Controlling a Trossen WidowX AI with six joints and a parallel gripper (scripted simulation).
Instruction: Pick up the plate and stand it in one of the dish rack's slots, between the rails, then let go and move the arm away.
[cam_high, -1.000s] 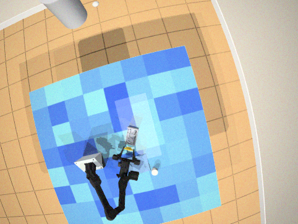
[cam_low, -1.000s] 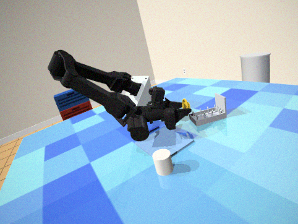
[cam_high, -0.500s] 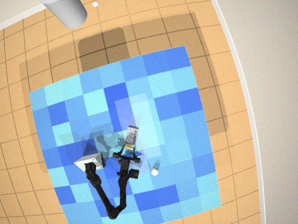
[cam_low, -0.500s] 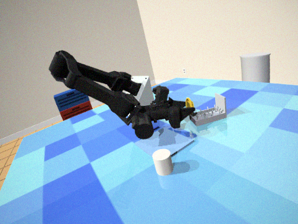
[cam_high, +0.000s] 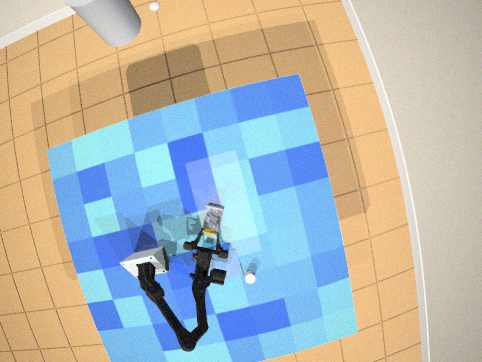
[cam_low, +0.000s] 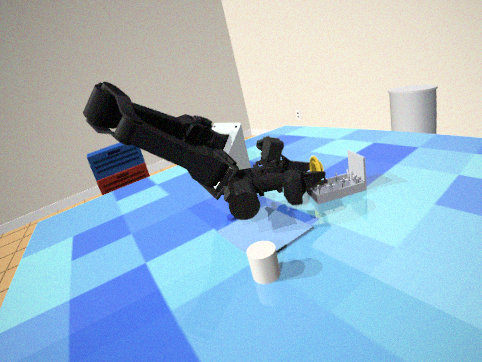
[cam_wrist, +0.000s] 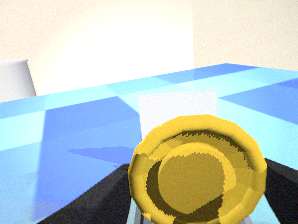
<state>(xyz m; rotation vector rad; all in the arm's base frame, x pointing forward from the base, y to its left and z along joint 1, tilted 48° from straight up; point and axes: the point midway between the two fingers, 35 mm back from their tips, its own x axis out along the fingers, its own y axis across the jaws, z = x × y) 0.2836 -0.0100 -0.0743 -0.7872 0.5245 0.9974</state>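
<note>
Right now the grey dish rack is 20 mm ahead of my gripper tip, 30 mm to the left of it and 40 mm below it. Also, from my gripper tip: pale blue mat: 180 mm to the right, 60 mm below; white cylinder: 100 mm ahead, 250 mm to the right, 40 mm below; yellow plate: 10 mm to the right.
</note>
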